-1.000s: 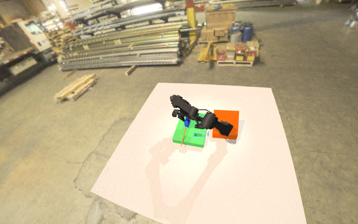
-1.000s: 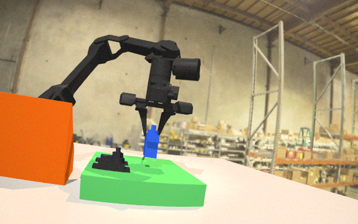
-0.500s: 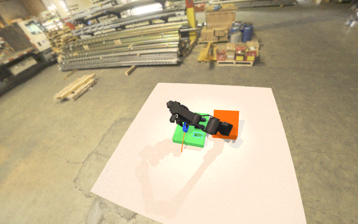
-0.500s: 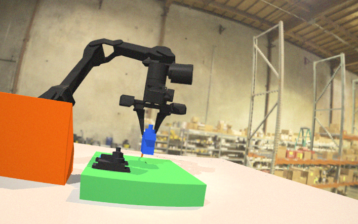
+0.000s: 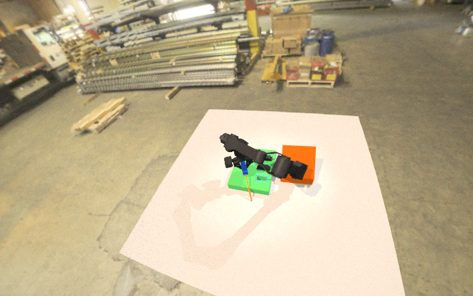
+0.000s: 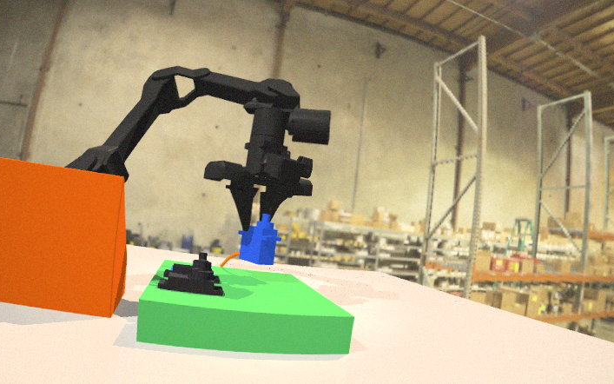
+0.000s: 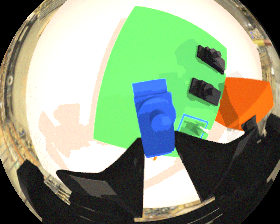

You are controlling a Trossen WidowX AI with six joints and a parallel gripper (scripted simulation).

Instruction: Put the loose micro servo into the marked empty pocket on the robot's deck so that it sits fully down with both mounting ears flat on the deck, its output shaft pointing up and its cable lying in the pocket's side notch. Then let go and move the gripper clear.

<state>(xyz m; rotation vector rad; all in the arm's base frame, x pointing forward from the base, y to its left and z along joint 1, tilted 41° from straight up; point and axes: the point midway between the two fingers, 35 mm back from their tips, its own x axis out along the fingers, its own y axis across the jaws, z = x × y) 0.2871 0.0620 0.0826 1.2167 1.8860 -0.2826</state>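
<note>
My gripper tip is now 2 cm short of the green deck, 7 cm to the left of it and 10 cm above it.
</note>
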